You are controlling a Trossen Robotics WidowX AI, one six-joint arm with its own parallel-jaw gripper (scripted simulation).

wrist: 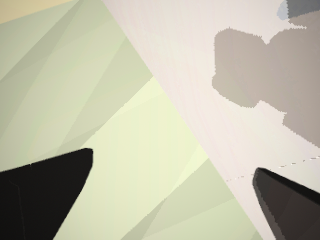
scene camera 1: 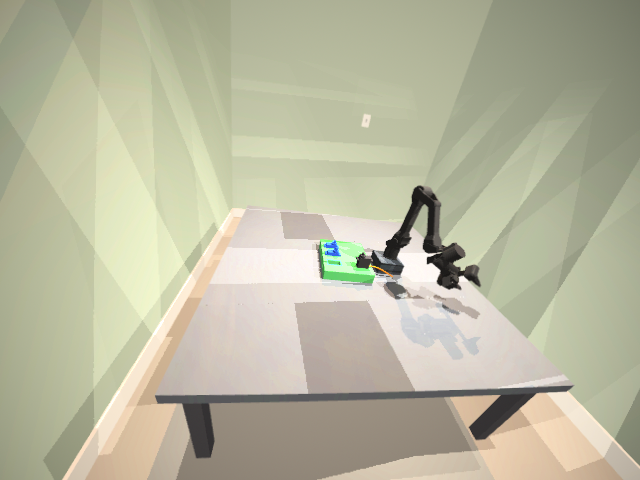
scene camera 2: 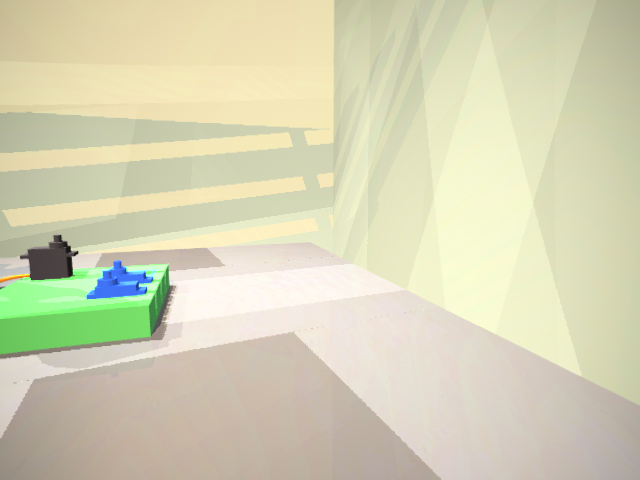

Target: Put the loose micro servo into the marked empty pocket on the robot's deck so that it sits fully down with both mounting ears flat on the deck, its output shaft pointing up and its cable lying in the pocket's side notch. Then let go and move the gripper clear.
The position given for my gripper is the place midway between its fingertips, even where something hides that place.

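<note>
Scene camera 1 shows me my gripper (scene camera 1: 470, 287), which is open and holds nothing. In the wrist view I see my gripper too, and there it is at (wrist: 174, 166).
</note>
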